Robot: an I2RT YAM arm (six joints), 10 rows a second.
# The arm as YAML. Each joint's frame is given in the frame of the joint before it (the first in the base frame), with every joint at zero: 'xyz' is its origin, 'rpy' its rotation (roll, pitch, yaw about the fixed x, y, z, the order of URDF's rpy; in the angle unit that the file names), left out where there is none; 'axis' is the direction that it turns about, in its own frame. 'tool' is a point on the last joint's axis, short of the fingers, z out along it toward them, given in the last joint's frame.
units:
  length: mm
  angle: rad
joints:
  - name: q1
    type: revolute
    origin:
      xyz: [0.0, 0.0, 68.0]
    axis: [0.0, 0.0, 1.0]
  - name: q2
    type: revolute
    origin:
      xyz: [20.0, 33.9, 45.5]
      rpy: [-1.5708, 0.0, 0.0]
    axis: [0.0, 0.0, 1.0]
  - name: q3
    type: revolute
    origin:
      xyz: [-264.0, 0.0, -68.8]
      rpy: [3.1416, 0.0, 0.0]
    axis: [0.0, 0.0, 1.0]
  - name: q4
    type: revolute
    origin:
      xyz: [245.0, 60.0, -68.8]
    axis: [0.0, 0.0, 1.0]
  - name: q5
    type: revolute
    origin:
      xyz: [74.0, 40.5, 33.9]
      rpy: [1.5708, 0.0, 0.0]
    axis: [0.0, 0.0, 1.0]
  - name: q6
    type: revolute
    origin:
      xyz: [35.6, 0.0, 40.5]
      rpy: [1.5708, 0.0, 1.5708]
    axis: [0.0, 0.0, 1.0]
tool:
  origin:
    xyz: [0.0, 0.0, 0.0]
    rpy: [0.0, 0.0, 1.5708]
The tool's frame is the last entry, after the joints.
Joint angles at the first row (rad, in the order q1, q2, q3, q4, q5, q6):
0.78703 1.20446 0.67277 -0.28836 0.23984 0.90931
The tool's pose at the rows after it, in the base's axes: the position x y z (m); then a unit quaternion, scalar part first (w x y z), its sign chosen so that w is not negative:
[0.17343, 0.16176, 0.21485, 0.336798, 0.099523, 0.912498, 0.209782]
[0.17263, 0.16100, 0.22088, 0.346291, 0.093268, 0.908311, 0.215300]
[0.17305, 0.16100, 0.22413, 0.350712, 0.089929, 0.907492, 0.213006]
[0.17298, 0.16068, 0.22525, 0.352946, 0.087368, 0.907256, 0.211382]
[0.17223, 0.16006, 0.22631, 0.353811, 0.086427, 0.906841, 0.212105]
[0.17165, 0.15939, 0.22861, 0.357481, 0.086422, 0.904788, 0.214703]
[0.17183, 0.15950, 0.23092, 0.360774, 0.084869, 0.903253, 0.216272]
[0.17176, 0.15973, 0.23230, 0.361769, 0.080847, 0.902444, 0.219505]
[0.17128, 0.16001, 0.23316, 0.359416, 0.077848, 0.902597, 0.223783]
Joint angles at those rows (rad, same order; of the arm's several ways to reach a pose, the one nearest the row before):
0.78692 1.16741 0.66735 -0.28389 0.24430 0.90236
0.78732 1.14875 0.67344 -0.28370 0.24616 0.88572
0.78693 1.14567 0.68336 -0.29218 0.25216 0.87495
0.78659 1.14288 0.68569 -0.29549 0.25495 0.86757
0.78696 1.13661 0.68568 -0.29911 0.25475 0.86566
0.78696 1.12770 0.68686 -0.29916 0.25654 0.86375
0.78693 1.12441 0.69172 -0.29913 0.25778 0.85881
0.78695 1.12158 0.69353 -0.29649 0.25179 0.85176
0.78771 1.11903 0.69494 -0.29757 0.24135 0.85024

